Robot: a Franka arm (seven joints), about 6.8 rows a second.
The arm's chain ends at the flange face. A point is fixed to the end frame.
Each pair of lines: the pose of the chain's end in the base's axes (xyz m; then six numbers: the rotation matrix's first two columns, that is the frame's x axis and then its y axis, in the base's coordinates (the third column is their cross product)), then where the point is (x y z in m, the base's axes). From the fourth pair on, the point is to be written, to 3 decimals.
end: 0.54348 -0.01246 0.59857 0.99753 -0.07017 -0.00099 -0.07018 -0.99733 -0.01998
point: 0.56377 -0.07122 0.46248
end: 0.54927 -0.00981 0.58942 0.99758 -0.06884 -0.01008 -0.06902 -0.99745 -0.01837
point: 0.56839 -0.06868 0.45320
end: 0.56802 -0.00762 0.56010 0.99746 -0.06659 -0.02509 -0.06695 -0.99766 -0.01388
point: 0.58520 -0.06692 0.42381
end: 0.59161 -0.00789 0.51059 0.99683 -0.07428 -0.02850 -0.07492 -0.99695 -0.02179
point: 0.608 -0.066 0.374
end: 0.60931 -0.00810 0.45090 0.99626 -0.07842 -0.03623 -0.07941 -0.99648 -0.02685
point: 0.624 -0.066 0.314
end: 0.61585 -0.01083 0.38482 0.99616 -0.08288 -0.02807 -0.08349 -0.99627 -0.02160
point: 0.632 -0.069 0.248
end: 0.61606 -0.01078 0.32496 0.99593 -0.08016 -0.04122 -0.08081 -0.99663 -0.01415
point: 0.630 -0.070 0.188
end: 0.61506 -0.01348 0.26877 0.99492 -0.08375 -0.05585 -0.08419 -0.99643 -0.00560
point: 0.627 -0.074 0.132
